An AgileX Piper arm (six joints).
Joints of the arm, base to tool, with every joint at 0 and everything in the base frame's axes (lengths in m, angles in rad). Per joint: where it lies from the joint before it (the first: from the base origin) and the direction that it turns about. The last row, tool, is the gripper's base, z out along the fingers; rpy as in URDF.
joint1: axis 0 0 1 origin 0 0 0.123
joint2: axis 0 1 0 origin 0 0 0
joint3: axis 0 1 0 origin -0.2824 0 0.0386
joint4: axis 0.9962 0 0.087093 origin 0.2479 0 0.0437
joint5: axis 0 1 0 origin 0 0 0
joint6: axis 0.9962 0 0.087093 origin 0.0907 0 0.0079
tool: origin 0 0 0 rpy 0 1.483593 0
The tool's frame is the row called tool.
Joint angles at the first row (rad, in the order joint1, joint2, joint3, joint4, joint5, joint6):
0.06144, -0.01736, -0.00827, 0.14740, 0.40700, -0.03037
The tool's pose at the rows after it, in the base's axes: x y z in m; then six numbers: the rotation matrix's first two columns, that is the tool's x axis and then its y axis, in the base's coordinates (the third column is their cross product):
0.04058, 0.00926, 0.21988, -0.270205, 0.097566, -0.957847, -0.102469, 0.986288, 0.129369
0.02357, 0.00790, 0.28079, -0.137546, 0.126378, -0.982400, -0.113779, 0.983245, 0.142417
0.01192, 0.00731, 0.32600, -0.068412, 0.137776, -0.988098, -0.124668, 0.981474, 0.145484
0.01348, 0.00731, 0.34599, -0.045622, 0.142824, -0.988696, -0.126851, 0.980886, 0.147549
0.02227, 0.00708, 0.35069, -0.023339, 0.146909, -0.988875, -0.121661, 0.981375, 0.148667
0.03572, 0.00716, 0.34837, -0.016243, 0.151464, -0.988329, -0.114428, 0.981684, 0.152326
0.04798, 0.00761, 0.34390, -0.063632, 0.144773, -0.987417, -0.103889, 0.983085, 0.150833
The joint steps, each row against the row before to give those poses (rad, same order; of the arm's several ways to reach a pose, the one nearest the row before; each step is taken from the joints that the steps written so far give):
-0.00007, 0.00000, -0.15096, 0.00013, 0.12166, 0.01727
0.00010, 0.02142, -0.20875, -0.01751, 0.04780, 0.03925
0.00002, 0.05845, -0.16543, -0.00425, 0.03548, 0.01329
0.00000, 0.05477, -0.06803, 0.00000, -0.01018, 0.00296
0.00002, 0.03813, 0.00017, -0.00409, -0.06039, 0.00209
-0.00009, 0.04282, 0.02640, -0.00022, -0.07596, -0.00014
-0.00001, 0.04874, 0.01094, -0.00490, -0.01097, -0.00002

